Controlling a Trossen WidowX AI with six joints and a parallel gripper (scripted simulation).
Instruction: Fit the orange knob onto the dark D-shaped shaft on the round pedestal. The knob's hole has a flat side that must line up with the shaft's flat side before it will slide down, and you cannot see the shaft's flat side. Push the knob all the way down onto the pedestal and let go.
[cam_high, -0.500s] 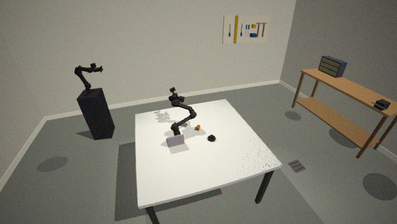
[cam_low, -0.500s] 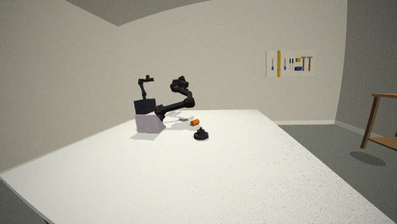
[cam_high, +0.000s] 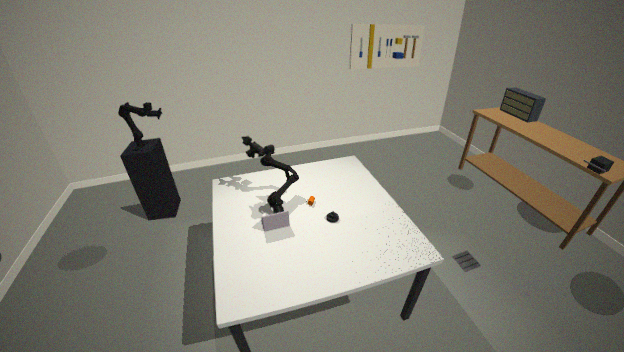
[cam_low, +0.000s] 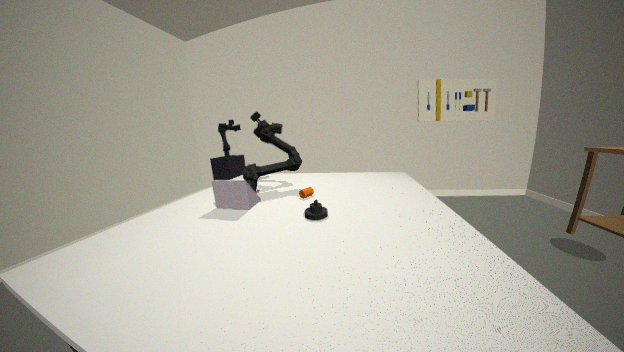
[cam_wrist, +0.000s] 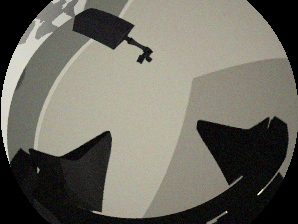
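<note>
Right now the orange knob is 420 mm ahead of my gripper tip, 330 mm to the right of it and 380 mm below it. From my gripper tip the other things lie so: dark round pedestal: 530 mm ahead, 530 mm to the right, 370 mm below.
</note>
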